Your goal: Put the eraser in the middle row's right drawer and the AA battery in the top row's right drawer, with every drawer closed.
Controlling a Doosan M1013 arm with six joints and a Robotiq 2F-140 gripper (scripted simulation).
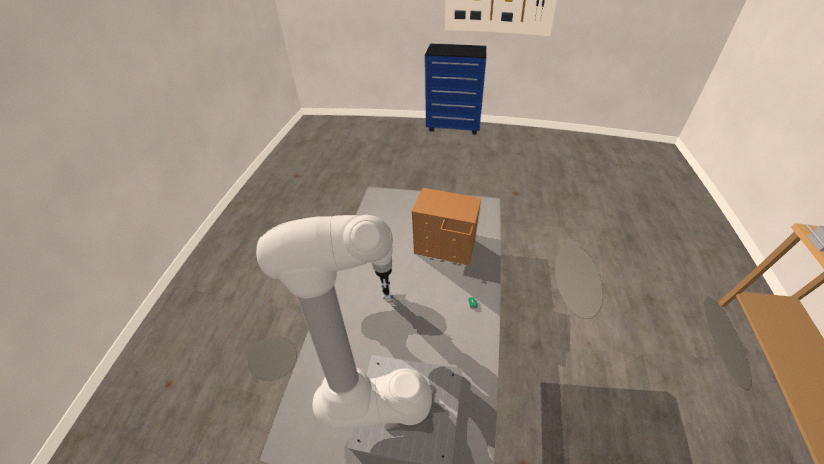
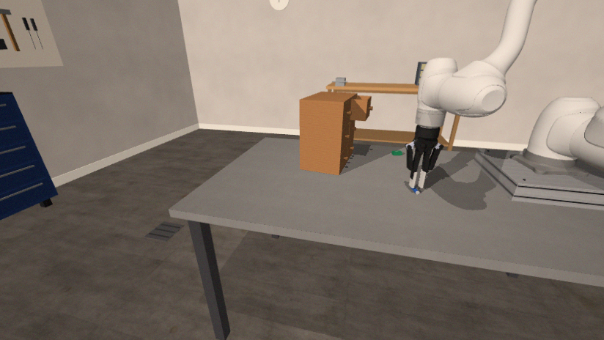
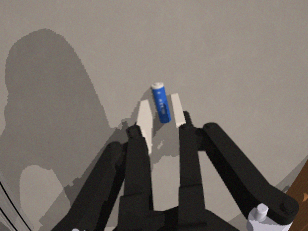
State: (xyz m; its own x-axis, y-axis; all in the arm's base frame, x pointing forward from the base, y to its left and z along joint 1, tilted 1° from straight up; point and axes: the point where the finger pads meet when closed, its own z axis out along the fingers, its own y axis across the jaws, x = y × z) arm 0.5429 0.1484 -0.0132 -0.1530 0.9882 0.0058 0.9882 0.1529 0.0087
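My gripper is now 50 mm above the blue AA battery.
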